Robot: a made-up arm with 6 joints.
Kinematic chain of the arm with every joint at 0, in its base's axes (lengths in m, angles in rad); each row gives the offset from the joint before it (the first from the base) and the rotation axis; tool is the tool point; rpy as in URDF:
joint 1: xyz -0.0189 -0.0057 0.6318 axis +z
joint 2: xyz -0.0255 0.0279 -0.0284 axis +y
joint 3: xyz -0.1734 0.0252 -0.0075 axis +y
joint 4: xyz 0.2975 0.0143 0.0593 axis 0.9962 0 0.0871
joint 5: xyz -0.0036 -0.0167 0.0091 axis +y
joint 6: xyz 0.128 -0.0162 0.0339 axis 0.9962 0 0.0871
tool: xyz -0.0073 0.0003 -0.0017 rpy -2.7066 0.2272 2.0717
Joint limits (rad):
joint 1: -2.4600..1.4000
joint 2: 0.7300..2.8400
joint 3: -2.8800..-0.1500
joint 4: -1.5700..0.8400
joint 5: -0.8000..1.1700
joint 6: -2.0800..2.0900
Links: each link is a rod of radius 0.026 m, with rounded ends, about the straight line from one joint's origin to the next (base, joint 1, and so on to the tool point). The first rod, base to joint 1, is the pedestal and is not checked.
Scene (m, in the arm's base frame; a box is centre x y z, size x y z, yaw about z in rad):
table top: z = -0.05
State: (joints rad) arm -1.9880 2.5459 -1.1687 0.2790 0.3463 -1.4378
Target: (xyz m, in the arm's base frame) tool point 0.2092 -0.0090 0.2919
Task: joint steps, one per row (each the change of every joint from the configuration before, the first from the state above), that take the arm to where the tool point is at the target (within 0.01 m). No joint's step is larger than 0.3 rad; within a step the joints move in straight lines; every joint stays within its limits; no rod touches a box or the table.
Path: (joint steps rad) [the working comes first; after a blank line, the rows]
Joints at the target: -0.4149 2.6884 -1.3228 0.8094 0.7865 -1.4327
Straight joint move there: clear.

1: 0.2622 0.0237 -0.0257 0.0884 0.0734 0.0009
2: 0.2622 0.0238 -0.0257 0.0884 0.0733 0.0008
3: 0.2621 0.0237 -0.0256 0.0884 0.0734 0.0009
4: 0.2622 0.0238 -0.0257 0.0884 0.0733 0.0008
5: 0.2622 0.0237 -0.0257 0.0884 0.0734 0.0009
6: 0.2622 0.0238 -0.0257 0.0884 0.0734 0.0008

